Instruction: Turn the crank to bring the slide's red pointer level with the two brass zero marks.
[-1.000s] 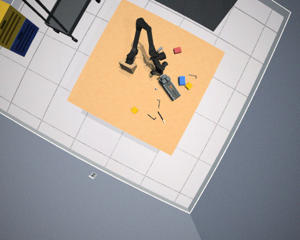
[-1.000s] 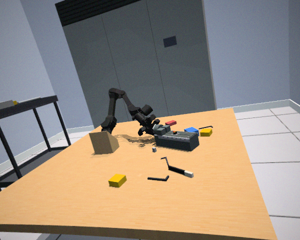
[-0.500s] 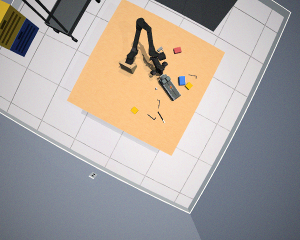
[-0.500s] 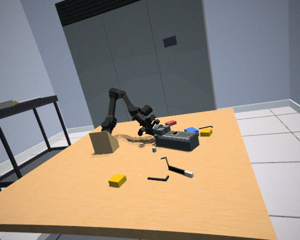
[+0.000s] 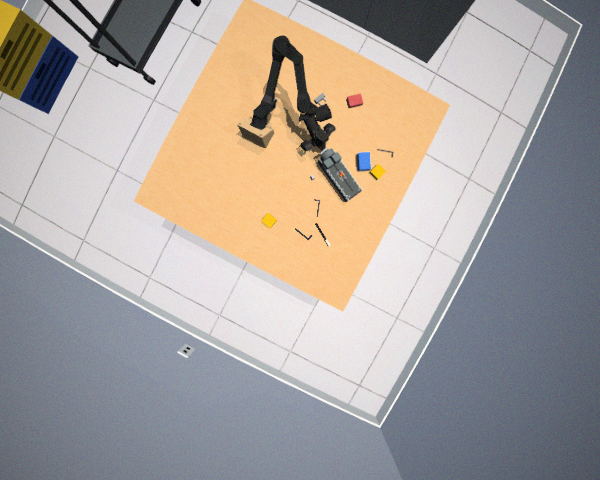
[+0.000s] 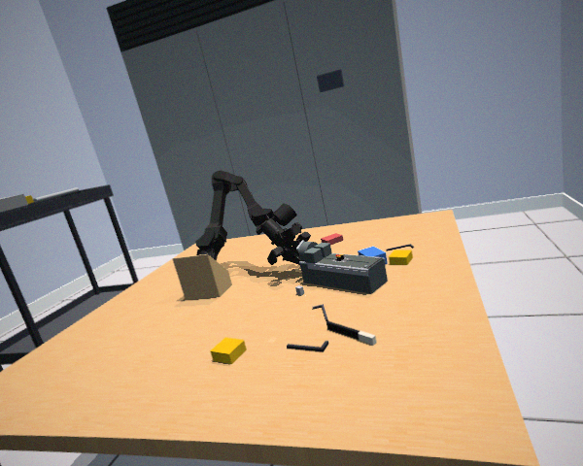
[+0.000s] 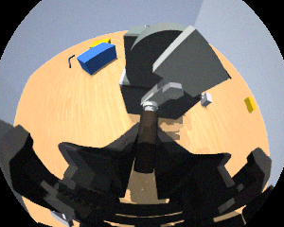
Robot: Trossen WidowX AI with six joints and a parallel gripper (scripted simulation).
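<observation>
Right now my gripper tip is 2 cm past the dark crank handle, 1 cm to the right of it and 2 cm below it. Also, from my gripper tip: small grey cube (15 cm to the right, 3 cm below); then blue block (22 cm ahead, 4 cm to the left, 2 cm below); then red pointer (13 cm ahead, 9 cm to the right, 4 cm above).
</observation>
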